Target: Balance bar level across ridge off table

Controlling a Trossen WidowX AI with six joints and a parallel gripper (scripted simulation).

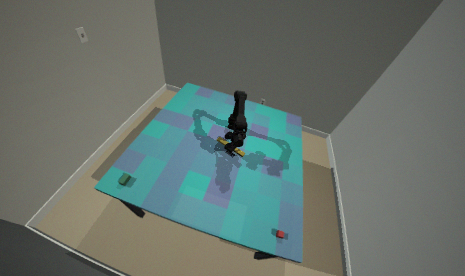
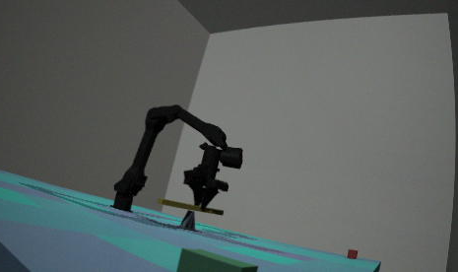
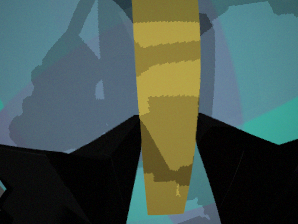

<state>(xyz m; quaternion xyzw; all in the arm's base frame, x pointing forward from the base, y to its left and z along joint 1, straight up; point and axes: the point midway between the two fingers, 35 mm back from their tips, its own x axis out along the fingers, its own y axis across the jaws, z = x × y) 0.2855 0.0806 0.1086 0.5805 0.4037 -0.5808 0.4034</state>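
My gripper tip is now 30 mm to the left of the yellow bar and 10 mm past it. From my gripper tip the other things lie so: green block 580 mm to the right, 450 mm ahead, 60 mm below; then small red cube 450 mm ahead, 420 mm to the left, 60 mm below.
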